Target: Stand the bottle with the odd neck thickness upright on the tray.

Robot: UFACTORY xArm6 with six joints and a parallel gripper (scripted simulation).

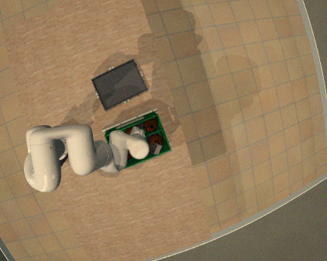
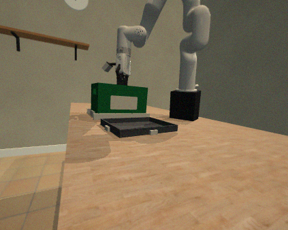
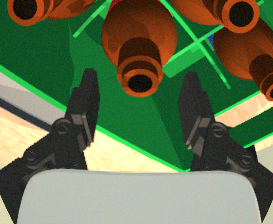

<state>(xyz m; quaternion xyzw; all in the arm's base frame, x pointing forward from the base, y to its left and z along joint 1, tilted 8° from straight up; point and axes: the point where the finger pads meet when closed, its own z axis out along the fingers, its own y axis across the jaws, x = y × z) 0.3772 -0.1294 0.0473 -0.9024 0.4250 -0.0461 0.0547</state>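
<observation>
Now: the brown bottle 90 mm below my hand. Also, from my hand: tray: 40 mm ahead, 250 mm to the left, 170 mm below; green crate: 40 mm to the right, 100 mm below.
</observation>
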